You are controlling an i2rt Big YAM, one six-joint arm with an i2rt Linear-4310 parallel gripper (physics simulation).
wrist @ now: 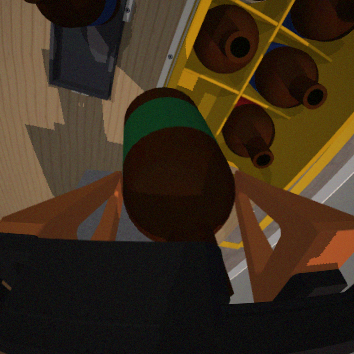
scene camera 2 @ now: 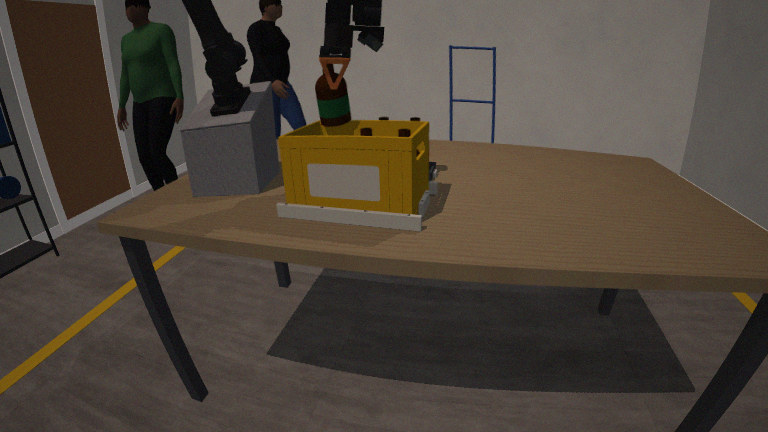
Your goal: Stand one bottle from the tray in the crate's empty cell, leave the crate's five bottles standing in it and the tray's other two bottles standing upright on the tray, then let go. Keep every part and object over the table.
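Pixels of known places: gripper, fingertip midpoint: [wrist: 178, 178] [scene camera 2: 334, 88]; arm's base at its link origin: [scene camera 2: 231, 103].
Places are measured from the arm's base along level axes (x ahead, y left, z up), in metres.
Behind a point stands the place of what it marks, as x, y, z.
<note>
My gripper [scene camera 2: 335, 85] @(0.310, -0.094, 0.018) [wrist: 178, 178] @(0.310, -0.094, 0.018) is shut on a brown bottle with a green label [scene camera 2: 334, 107] @(0.313, -0.122, -0.025) [wrist: 167, 117] @(0.341, -0.083, -0.006). The bottle leans slightly, its base around rim height at the left part of the yellow crate [scene camera 2: 349, 142] @(0.363, -0.276, -0.075) [wrist: 188, 81] @(0.309, -0.107, -0.230). In the wrist view its base overlaps the crate's edge beside the empty cell, which it partly hides. Brown bottles stand in other cells, including one [wrist: 212, 42] @(0.381, -0.118, -0.113), a second [wrist: 285, 75] @(0.363, -0.205, -0.114), a third [wrist: 247, 130] @(0.289, -0.184, -0.115) and a fourth [wrist: 320, 20] @(0.424, -0.224, -0.118). A blue-labelled bottle [wrist: 75, 12] @(0.396, 0.024, -0.123) shows partly at the dark tray [wrist: 75, 62] @(0.323, 0.082, -0.233); the remaining tray bottle cannot be made out.
White rails [scene camera 2: 349, 216] @(0.355, -0.285, -0.221) run along the crate's foot on the wooden table [scene camera 2: 563, 214] @(0.821, -0.254, -0.238). The grey plinth [scene camera 2: 230, 155] @(0.023, -0.093, -0.128) under the arm stands left of the crate. Two people stand behind the table at the left, and a blue frame [scene camera 2: 472, 101] stands behind it.
</note>
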